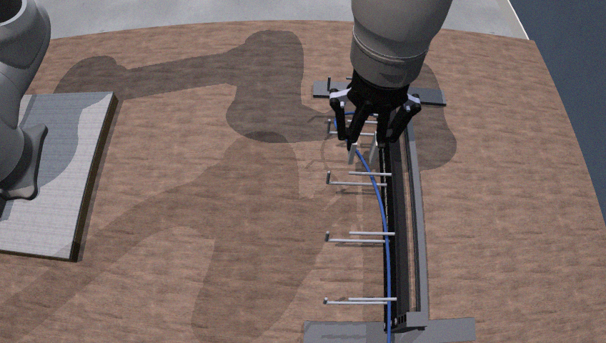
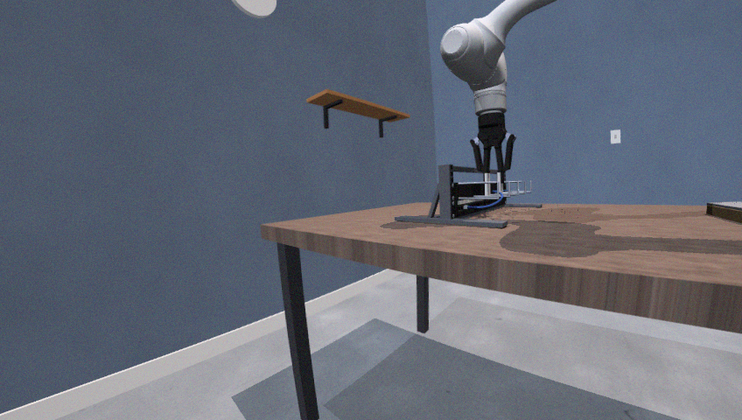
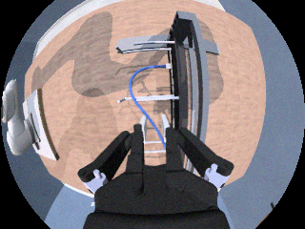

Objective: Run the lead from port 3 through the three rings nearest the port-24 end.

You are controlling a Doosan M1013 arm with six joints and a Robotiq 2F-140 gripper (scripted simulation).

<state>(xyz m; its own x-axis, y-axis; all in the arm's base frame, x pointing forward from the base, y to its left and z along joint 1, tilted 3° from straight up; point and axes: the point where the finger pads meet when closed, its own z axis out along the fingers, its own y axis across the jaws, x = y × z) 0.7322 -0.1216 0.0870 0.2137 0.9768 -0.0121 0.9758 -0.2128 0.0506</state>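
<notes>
Right now the rack is 5 cm ahead of my hand, 6 cm to the right of it and 2 cm below it.
</notes>
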